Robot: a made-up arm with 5 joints.
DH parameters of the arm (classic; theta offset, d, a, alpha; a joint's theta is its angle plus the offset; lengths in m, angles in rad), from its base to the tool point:
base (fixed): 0 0 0.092 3.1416
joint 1: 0 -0.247 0.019 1.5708
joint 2: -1.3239 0 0.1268 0
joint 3: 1.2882 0 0.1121 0
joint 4: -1.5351 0 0 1.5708
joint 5: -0.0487 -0.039 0 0
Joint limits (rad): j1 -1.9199..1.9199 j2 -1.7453..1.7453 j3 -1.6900..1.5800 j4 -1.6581..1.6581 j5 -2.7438..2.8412
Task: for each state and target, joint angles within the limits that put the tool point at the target. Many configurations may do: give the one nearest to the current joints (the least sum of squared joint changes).
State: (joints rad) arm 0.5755 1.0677 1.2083 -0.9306 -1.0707
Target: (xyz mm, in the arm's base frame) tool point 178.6 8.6 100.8
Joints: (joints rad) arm -0.0990 1.4634 0.7740 -0.8884 -1.0707
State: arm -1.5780 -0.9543 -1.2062 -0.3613 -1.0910
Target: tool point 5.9 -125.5 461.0
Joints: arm -0.9695 -0.8862 -1.2249 -0.5439 -1.0910
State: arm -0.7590 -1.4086 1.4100 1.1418 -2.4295
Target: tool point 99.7 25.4 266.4
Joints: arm -1.2765 -1.4714 1.3980 1.2387 -2.4295
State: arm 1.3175 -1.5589 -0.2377 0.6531 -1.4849
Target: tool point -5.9 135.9 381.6
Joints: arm 0.9465 -1.7453 -0.4624 0.8914 -1.4849
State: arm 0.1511 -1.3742 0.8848 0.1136 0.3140
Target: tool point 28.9 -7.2 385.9
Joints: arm -0.1136 -1.7453 0.2939 0.9711 0.3140
